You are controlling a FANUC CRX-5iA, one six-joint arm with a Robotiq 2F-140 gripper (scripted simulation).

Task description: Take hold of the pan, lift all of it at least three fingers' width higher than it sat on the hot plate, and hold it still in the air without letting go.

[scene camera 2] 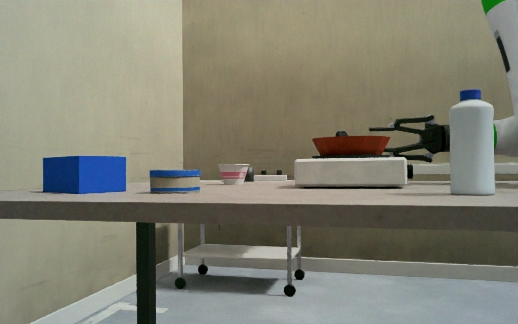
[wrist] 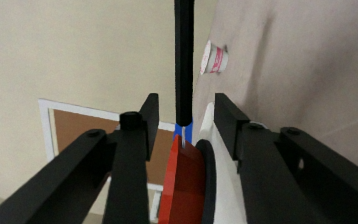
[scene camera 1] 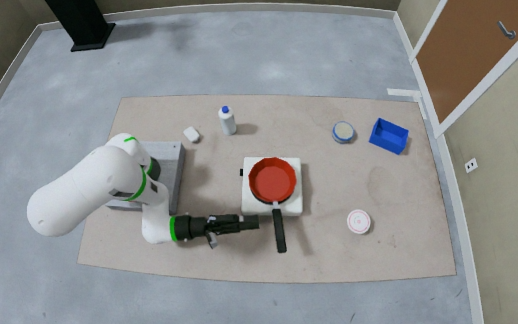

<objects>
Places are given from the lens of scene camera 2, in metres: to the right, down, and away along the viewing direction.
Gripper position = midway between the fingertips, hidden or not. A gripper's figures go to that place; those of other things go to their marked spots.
my gripper (scene camera 2: 369, 139): 0.31, -0.06, 1.17
white hot plate (scene camera 2: 329, 170): 0.15, 0.02, 0.91
red pan (scene camera 2: 342, 144): 0.19, -0.04, 0.94
</objects>
